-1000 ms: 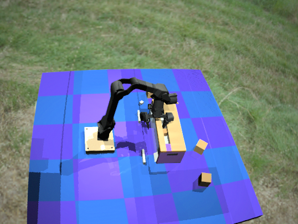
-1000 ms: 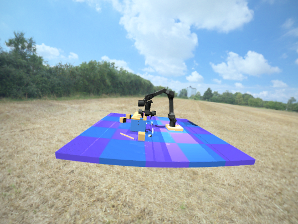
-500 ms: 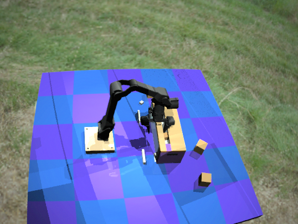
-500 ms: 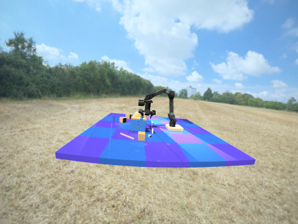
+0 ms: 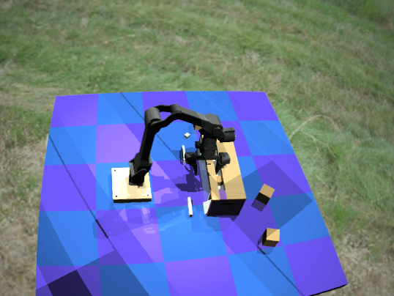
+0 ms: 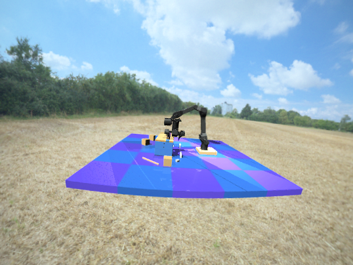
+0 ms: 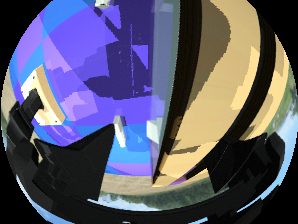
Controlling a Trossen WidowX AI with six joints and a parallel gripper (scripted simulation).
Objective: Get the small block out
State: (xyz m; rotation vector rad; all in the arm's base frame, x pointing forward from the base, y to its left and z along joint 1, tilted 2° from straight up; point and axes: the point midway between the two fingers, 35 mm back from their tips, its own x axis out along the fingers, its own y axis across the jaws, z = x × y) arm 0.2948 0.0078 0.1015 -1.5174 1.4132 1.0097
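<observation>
My gripper tip is now 40 mm to the right of the clear-fronted wooden box, 30 mm short of it and 30 mm above it. Also, from my gripper tip: thin stick: 370 mm to the left, 140 mm ahead, 90 mm below; block: 60 mm ahead, 30 mm to the right.
</observation>
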